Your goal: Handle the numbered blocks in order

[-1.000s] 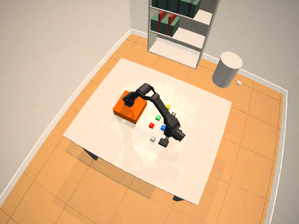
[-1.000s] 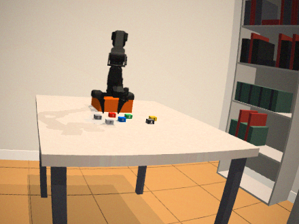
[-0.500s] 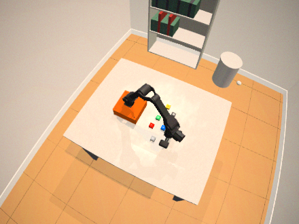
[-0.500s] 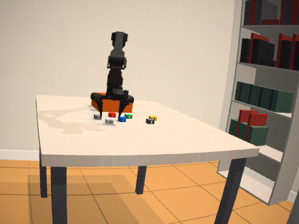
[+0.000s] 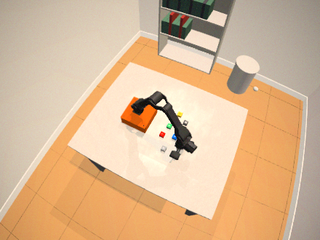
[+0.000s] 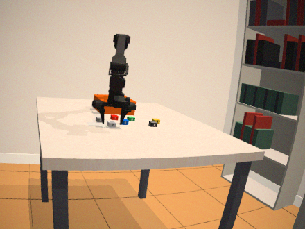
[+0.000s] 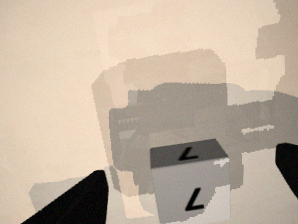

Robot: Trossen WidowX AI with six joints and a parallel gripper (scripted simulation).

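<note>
The grey block lies 9 cm behind my gripper tip and 4 cm to the right of it. The rest, counted from my gripper tip: green block 14 cm behind, 13 cm to the left; then blue block 8 cm to the left, 6 cm behind; then red block 15 cm behind, 5 cm to the left.
</note>
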